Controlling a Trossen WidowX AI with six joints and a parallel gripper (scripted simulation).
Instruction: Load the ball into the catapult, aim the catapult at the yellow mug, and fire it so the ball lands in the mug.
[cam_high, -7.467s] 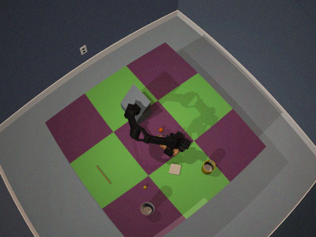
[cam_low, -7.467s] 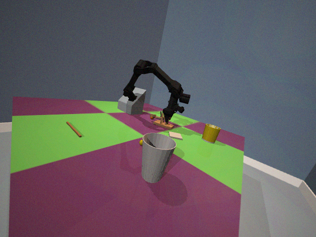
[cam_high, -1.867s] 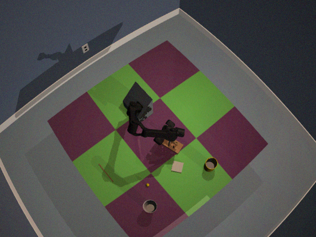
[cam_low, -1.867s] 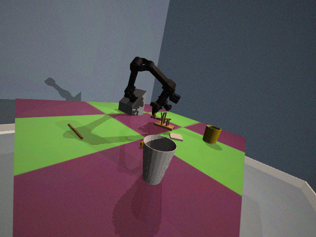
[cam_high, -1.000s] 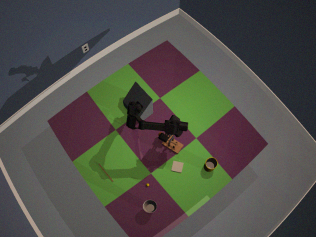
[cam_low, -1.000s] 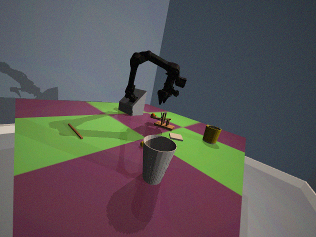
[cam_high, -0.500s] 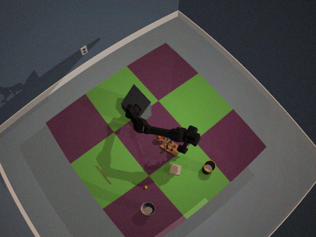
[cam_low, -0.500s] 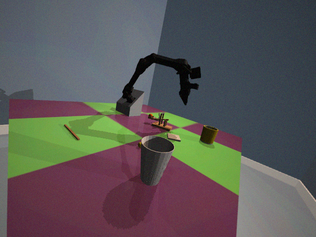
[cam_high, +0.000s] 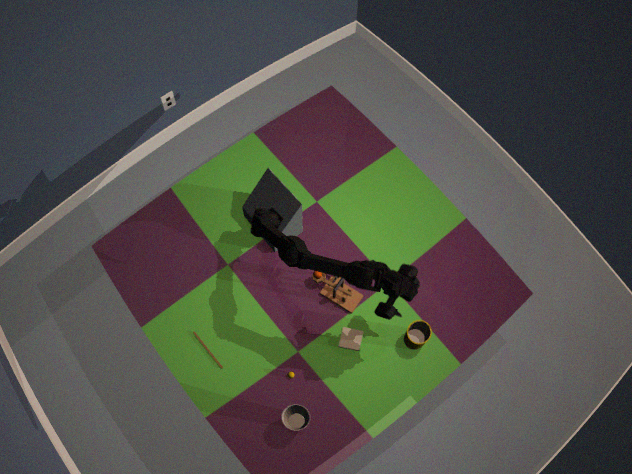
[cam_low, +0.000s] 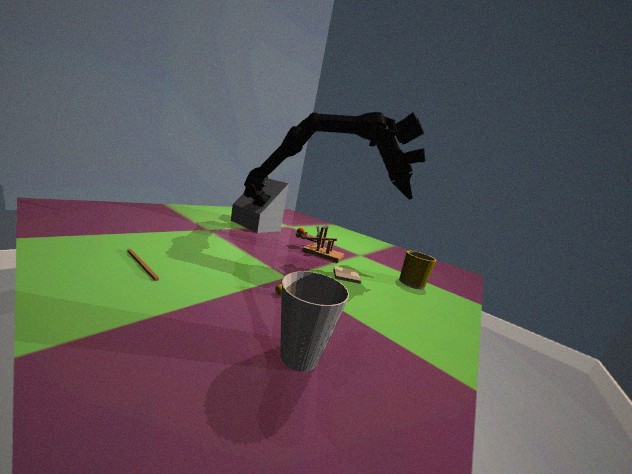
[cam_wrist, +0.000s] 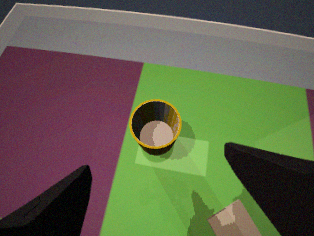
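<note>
My gripper tip is now 330 mm past the orange ball, 90 mm to the left of it and 210 mm above it. From my gripper tip the other things lie so: flat beige tile 80 mm behind, 150 mm to the right, 260 mm below; wooden catapult 260 mm behind, 60 mm to the right, 220 mm below; yellow mug 80 mm ahead, 20 mm to the left, 240 mm below.
</note>
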